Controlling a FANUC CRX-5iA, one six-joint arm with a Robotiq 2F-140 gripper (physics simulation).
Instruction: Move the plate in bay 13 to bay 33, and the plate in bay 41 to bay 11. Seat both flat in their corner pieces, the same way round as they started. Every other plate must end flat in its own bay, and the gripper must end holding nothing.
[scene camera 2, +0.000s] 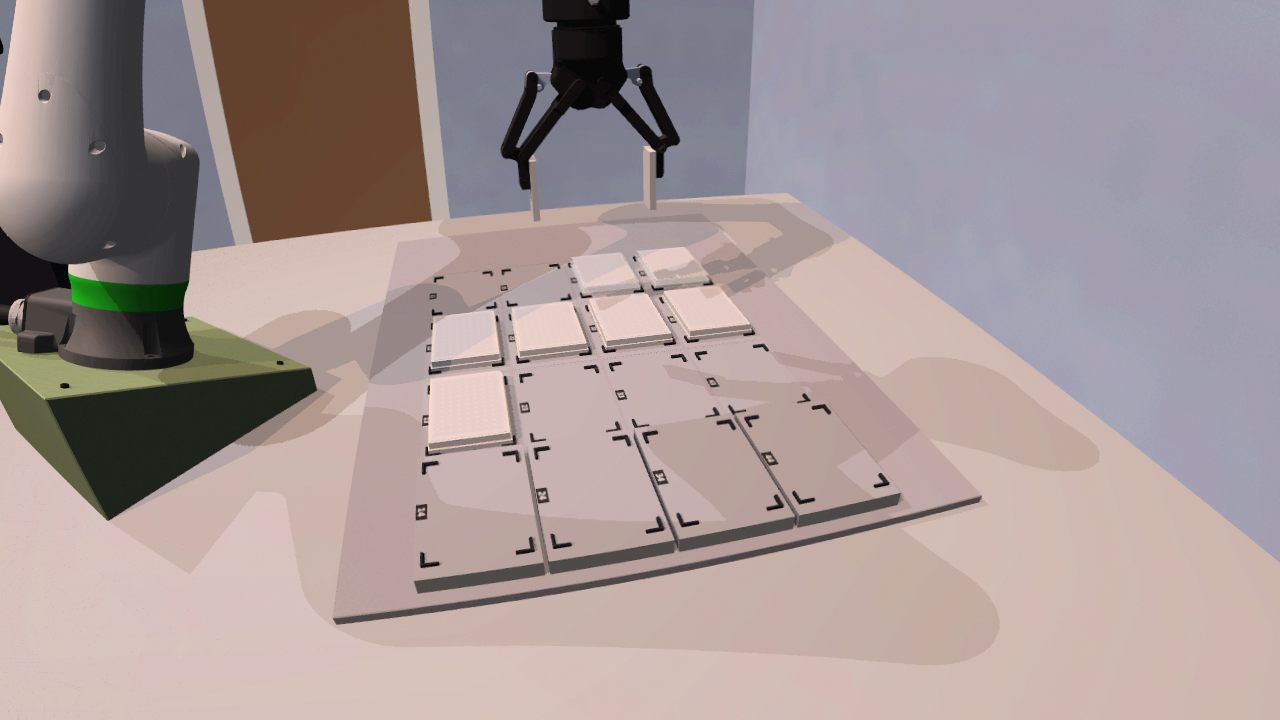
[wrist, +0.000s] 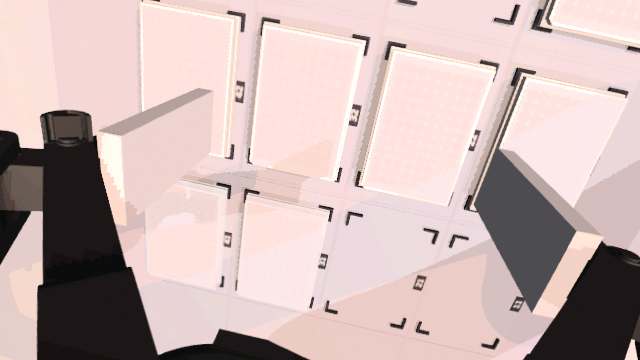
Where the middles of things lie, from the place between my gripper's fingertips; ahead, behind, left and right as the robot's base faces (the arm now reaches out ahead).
Scene:
The bay 13 (scene camera 2: 515, 430) is 17 cm below my hand, 16 cm behind it and 14 cm to the right of it. Round my hand: bay 33 (scene camera 2: 659, 389) (17 cm below, 14 cm to the right, 5 cm ahead); bay 21 (wrist: 376, 259) (19 cm to the left, 17 cm below, 7 cm behind); bay 11 (wrist: 467, 302) (19 cm to the left, 17 cm below, 17 cm behind).

